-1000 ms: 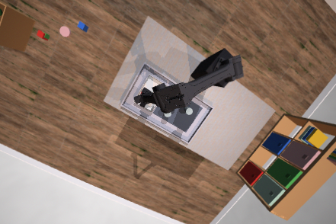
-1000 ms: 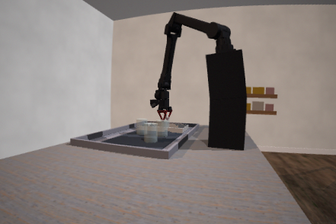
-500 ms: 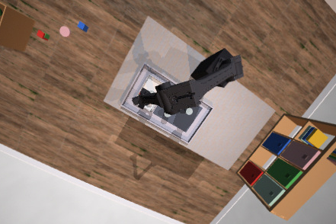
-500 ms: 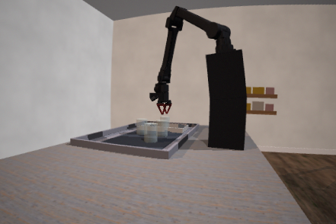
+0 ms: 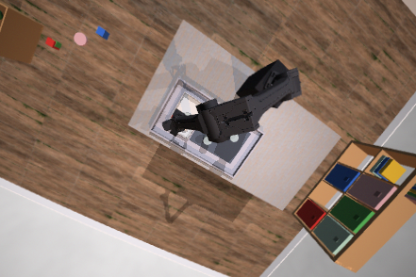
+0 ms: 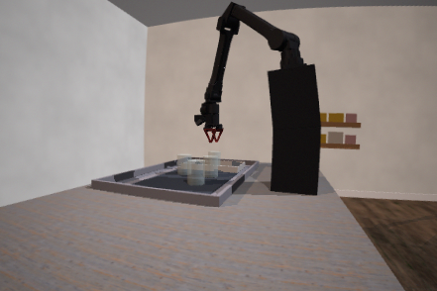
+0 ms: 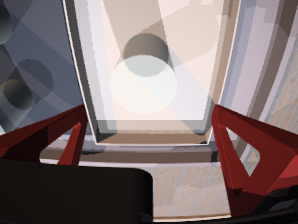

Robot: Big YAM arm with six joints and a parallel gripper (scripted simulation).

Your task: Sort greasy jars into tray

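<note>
Right now my hand is 1 cm past the pale tray and 14 cm above it. Round my hand: dark drying mat 4 cm ahead, 32 cm to the left, 15 cm below.
</note>
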